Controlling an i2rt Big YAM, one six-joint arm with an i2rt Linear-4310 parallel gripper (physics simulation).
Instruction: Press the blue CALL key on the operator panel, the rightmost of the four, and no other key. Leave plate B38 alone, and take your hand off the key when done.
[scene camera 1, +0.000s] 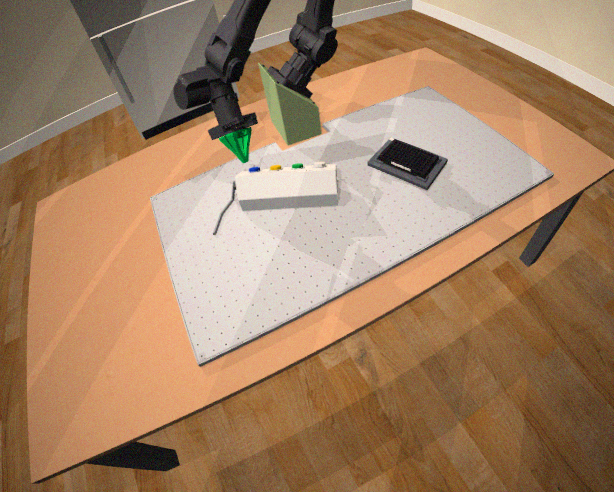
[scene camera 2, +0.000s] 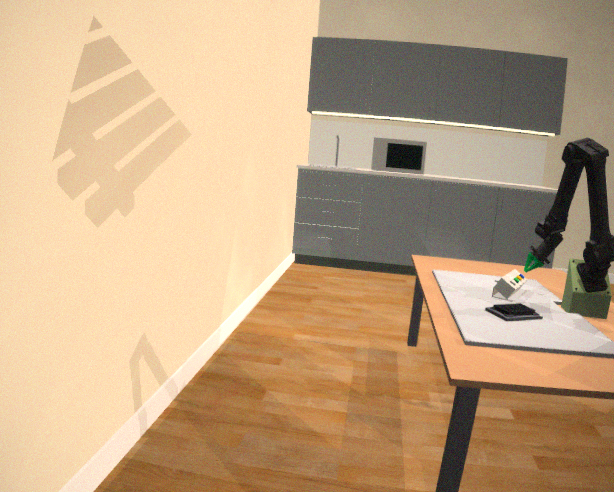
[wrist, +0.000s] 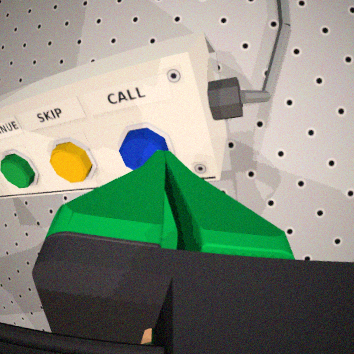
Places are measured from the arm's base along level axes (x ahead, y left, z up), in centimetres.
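Pixels of known places: gripper, fingertip midpoint: (scene camera 1: 245, 162) (scene camera 2: 524, 271) (wrist: 160, 162); arm's base, origin of the base link: (scene camera 1: 288, 84) (scene camera 2: 591, 277).
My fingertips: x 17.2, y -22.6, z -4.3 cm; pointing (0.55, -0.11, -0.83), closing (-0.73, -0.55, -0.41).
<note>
Ahead of a thing's pixels: the offset from my fingertips to its middle. "spot": to the spot under its first point. Level surfaces: height alone.
The blue CALL key @(dz -2.1, dx +1.5, dy +1.0 cm) (scene camera 1: 254, 169) (scene camera 2: 521, 276) (wrist: 141, 146) is at one end of the white operator panel @(dz -4.3, dx +7.6, dy +5.8 cm) (scene camera 1: 287, 185) (scene camera 2: 507, 288) (wrist: 192, 115). My gripper (scene camera 1: 246, 160) (scene camera 2: 526, 270) (wrist: 160, 162) is shut and empty. In the wrist view its green tips overlap the lower right edge of the blue key; in scene camera 1 they stand a little above it, with a small gap. The yellow SKIP key @(dz -2.1, dx +4.4, dy +5.1 cm) (scene camera 1: 275, 167) (wrist: 71, 162) is beside it, then the green key @(dz -2.1, dx +7.2, dy +9.2 cm) (scene camera 1: 297, 166) (wrist: 18, 170) and a pale key @(dz -2.1, dx +10.1, dy +13.3 cm) (scene camera 1: 319, 164). Plate B38 @(dz -6.5, dx +17.0, dy +34.4 cm) (scene camera 1: 411, 157) (scene camera 2: 514, 310) is a dark plate apart from the panel.
The panel and dark plate rest on the perforated board @(dz -8.4 cm) (scene camera 1: 246, 287) (scene camera 2: 553, 338) (wrist: 310, 210) on the wooden table @(dz -9.7 cm) (scene camera 1: 97, 287) (scene camera 2: 492, 374). A grey cable @(spot: dz -7.9, dx +2.4, dy -9.5 cm) (scene camera 1: 223, 211) (wrist: 277, 55) leaves the panel's CALL end. The green arm base (scene camera 1: 294, 115) (scene camera 2: 586, 302) stands behind the board.
</note>
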